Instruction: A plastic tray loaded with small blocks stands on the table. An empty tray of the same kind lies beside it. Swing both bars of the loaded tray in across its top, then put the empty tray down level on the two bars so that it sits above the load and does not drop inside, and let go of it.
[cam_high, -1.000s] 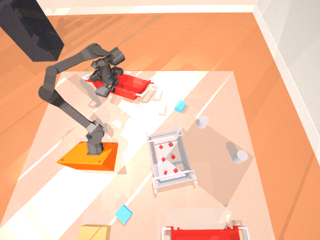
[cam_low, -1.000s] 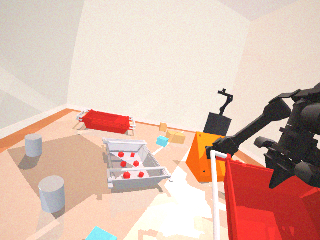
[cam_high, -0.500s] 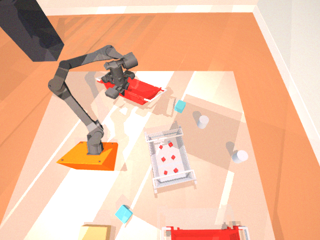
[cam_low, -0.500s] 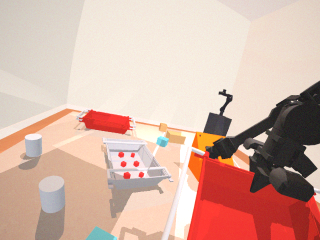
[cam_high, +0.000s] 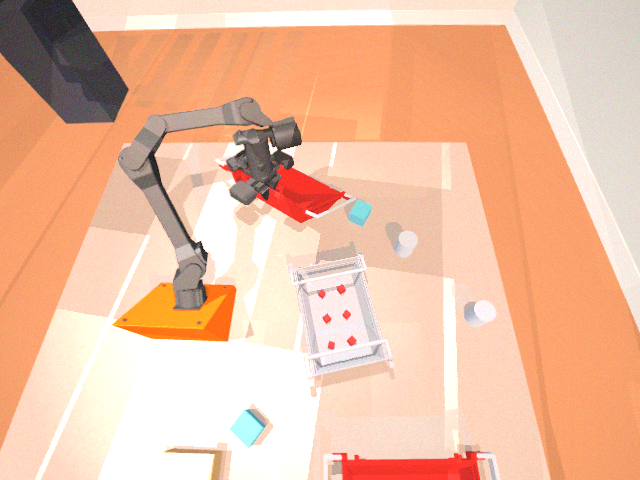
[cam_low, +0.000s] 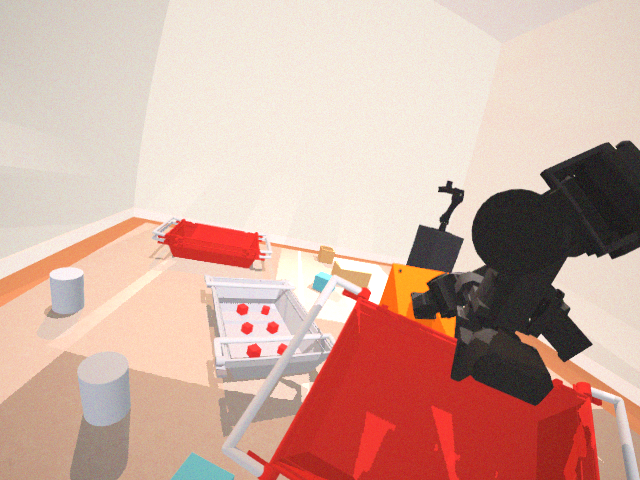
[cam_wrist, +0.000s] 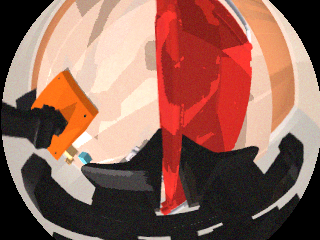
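Right now the red tray is 5 cm ahead of my gripper tip, 7 cm to the left of it and 1 cm below it. Round my gripper tip: cream box: 14 cm behind, 65 cm to the right, 13 cm below.
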